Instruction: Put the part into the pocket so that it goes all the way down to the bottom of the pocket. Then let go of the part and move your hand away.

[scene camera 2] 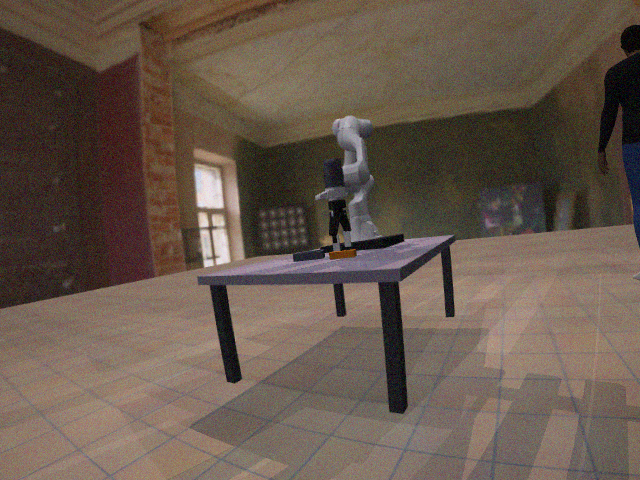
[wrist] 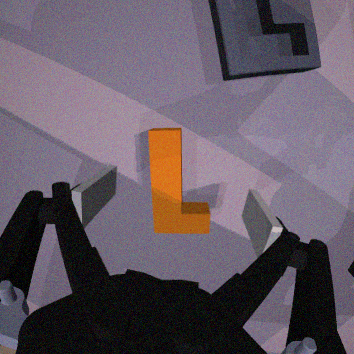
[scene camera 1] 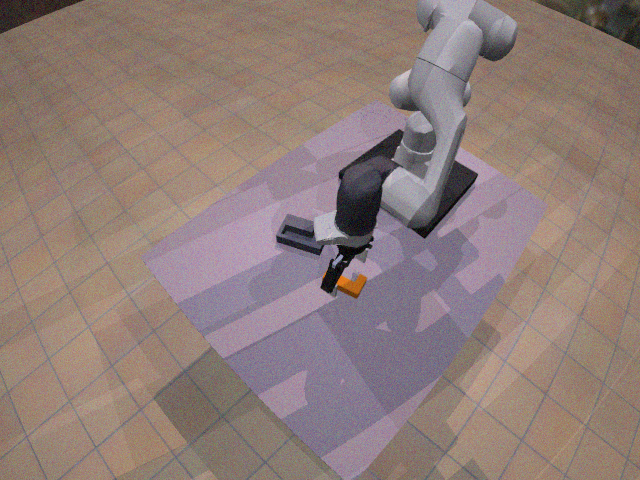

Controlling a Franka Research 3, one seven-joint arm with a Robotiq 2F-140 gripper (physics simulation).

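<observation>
The orange L-shaped part (scene camera 1: 355,287) (scene camera 2: 342,254) (wrist: 166,182) lies flat on the table, outside the pocket block. In the wrist view its long leg points up and its short leg points right. The dark grey block with the L-shaped pocket (scene camera 1: 298,245) (scene camera 2: 308,255) (wrist: 242,57) lies a little apart from the part, at the top right of the wrist view, where its far end is cut off. My gripper (scene camera 1: 345,272) (scene camera 2: 341,248) (wrist: 179,191) is open and empty, above the part, with one finger to each side of it. One finger hides some of the part in scene camera 1.
The arm's dark base plate (scene camera 1: 460,180) stands on the lilac table (scene camera 1: 330,413) (scene camera 2: 299,277), behind the block and the part. The block's raised walls stand beside the part. A person (scene camera 2: 625,103) stands at the far right of scene camera 2, away from the table.
</observation>
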